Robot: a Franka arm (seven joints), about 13 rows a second.
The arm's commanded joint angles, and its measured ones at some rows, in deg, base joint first. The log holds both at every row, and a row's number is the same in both.
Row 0, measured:
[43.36 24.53 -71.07 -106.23 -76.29 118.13 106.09]
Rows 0 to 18, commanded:
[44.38 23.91 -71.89 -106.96 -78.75 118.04 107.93]
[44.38 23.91 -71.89 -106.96 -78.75 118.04 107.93]
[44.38 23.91 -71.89 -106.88 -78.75 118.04 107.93]
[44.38 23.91 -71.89 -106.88 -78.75 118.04 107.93]
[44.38 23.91 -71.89 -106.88 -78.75 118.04 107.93]
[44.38 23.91 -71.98 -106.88 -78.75 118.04 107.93]
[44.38 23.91 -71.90 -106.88 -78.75 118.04 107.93]
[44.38 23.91 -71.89 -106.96 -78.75 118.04 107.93]
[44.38 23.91 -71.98 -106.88 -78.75 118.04 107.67]
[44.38 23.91 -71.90 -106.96 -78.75 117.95 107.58]
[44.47 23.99 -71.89 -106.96 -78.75 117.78 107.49]
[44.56 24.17 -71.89 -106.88 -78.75 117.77 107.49]
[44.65 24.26 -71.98 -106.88 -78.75 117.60 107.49]
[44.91 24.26 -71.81 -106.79 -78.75 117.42 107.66]
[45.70 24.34 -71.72 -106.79 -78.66 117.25 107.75]
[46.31 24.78 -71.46 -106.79 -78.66 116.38 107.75]
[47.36 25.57 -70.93 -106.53 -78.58 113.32 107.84]
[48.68 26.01 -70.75 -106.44 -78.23 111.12 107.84]
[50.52 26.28 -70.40 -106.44 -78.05 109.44 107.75]
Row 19, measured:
[47.36 25.23 -70.38 -106.35 -76.60 113.04 107.16]
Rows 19 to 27, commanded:
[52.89 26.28 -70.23 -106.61 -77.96 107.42 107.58]
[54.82 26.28 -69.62 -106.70 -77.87 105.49 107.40]
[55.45 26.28 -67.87 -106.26 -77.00 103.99 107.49]
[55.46 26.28 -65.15 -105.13 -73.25 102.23 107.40]
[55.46 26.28 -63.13 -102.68 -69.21 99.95 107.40]
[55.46 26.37 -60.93 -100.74 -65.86 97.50 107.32]
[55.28 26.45 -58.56 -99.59 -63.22 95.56 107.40]
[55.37 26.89 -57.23 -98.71 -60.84 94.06 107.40]
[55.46 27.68 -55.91 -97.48 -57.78 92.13 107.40]
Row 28, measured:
[56.11 26.38 -57.79 -100.38 -62.35 95.12 107.36]
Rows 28 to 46, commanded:
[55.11 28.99 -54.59 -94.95 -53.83 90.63 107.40]
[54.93 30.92 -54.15 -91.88 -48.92 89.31 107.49]
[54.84 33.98 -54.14 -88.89 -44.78 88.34 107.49]
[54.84 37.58 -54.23 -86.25 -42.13 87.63 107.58]
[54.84 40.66 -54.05 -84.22 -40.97 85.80 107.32]
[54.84 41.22 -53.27 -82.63 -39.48 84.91 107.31]
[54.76 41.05 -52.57 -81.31 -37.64 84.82 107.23]
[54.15 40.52 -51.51 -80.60 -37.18 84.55 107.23]
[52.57 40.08 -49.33 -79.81 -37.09 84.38 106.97]
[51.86 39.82 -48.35 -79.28 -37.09 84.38 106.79]
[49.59 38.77 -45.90 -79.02 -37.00 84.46 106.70]
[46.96 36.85 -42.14 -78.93 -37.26 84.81 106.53]
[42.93 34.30 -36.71 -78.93 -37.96 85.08 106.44]
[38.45 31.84 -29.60 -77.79 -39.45 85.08 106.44]
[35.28 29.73 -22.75 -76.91 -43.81 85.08 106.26]
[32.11 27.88 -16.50 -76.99 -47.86 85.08 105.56]
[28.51 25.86 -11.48 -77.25 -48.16 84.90 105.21]
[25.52 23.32 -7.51 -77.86 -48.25 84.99 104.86]
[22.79 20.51 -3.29 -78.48 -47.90 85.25 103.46]
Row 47, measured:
[28.23 25.92 -10.53 -76.55 -47.14 85.11 105.59]
